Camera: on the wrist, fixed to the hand. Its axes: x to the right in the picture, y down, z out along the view.
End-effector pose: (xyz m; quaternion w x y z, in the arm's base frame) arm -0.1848 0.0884 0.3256 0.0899 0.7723 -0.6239 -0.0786
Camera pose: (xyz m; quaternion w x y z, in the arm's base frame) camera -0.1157 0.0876 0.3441 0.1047 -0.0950 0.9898 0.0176
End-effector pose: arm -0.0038 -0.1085 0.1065 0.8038 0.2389 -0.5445 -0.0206
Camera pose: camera 0.0464 -0.1547 0.0847 0.4386 -0.0932 -0.6701 0.5916
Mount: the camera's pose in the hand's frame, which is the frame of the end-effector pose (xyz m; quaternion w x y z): 0.0151 -0.0611 -0.0341 0.6829 0.1562 -0.1604 0.6954
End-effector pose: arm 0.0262 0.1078 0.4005 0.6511 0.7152 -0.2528 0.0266
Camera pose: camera 0.0735 0.1366 0.3551 0.2739 0.4186 -0.7702 0.3957
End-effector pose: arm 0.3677 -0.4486 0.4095 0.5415 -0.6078 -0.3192 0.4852
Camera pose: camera 0.4129 -0.4339 0.4630 0.0761 -0.4746 0.1936 0.8552
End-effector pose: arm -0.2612 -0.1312 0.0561 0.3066 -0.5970 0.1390 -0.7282
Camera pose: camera -0.3124 -0.0988 0.0942 0.8313 -0.3799 0.3471 -0.2100
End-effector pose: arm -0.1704 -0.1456 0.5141 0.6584 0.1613 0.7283 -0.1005
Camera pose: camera -0.2257 -0.1885 0.4989 0.6111 0.7033 0.2639 0.2496
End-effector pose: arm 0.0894 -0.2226 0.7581 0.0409 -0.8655 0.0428 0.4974
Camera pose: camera 0.1332 -0.1663 0.7639 0.1759 0.4751 -0.7022 -0.5002
